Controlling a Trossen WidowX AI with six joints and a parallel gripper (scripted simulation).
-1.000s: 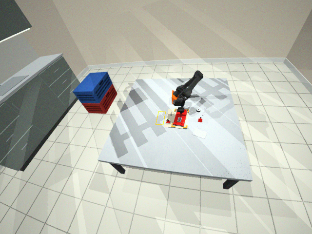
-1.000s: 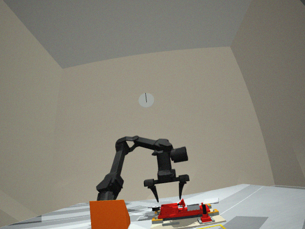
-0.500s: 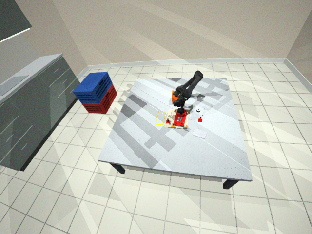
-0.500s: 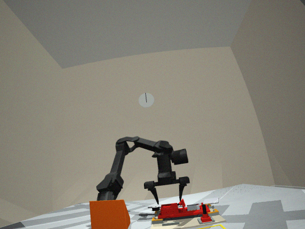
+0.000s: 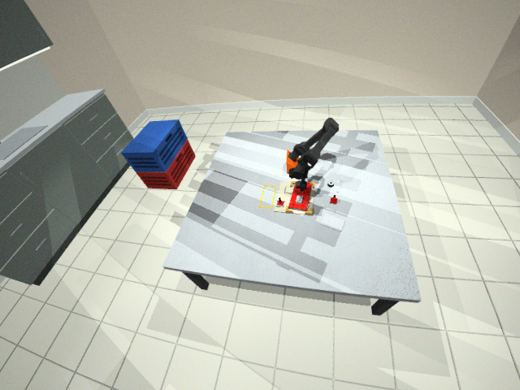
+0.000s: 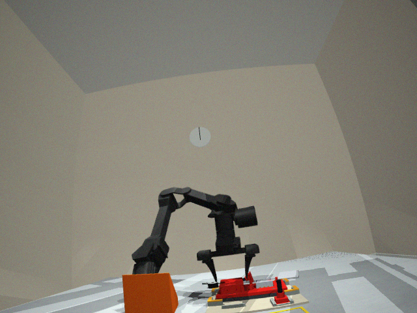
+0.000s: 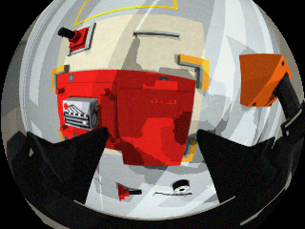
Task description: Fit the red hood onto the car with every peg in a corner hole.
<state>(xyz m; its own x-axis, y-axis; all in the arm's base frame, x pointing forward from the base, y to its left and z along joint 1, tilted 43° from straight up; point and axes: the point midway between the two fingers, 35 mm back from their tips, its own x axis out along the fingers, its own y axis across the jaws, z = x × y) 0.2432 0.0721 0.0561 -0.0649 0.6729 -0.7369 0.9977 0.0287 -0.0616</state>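
My gripper tip is 1 cm above the hood.
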